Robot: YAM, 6 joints.
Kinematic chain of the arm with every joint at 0, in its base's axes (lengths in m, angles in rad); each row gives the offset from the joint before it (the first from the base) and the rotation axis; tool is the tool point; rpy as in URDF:
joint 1: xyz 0 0 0.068 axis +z
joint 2: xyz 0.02 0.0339 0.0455 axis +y
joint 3: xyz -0.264 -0.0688 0 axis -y
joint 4: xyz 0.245 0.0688 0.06 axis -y
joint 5: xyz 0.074 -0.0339 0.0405 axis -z
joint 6: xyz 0.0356 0 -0.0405 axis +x
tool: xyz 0 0 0 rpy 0 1.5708 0
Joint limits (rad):
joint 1: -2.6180..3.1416
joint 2: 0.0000..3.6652
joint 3: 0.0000..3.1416
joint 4: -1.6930..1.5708
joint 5: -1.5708..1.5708
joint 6: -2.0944..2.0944
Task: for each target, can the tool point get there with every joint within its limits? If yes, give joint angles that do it. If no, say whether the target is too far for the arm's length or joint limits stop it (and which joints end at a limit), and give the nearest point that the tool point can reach.
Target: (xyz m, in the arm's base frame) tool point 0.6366 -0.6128 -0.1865
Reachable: no: too far | nearest point 0.4403 -0.4239 -0.0919 | short by 0.288 m
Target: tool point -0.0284 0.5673 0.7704
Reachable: no: too far | nearest point -0.0210 0.4204 0.5941 | short by 0.230 m
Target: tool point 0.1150 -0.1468 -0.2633
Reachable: yes | joints -0.9086 3.3419 1.0155 1.0528 -0.0111 -0.6218
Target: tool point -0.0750 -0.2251 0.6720
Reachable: yes | joints 1.2139 1.1744 2.8117 0.7487 0.2381 1.0423
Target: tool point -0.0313 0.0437 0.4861
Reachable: yes | joints 1.8597 0.6438 1.4004 -0.7348 -0.5142 -1.3241
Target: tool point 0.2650 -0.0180 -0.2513
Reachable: yes | joints -0.1662 3.2680 1.2058 0.9692 -0.8232 -1.7041
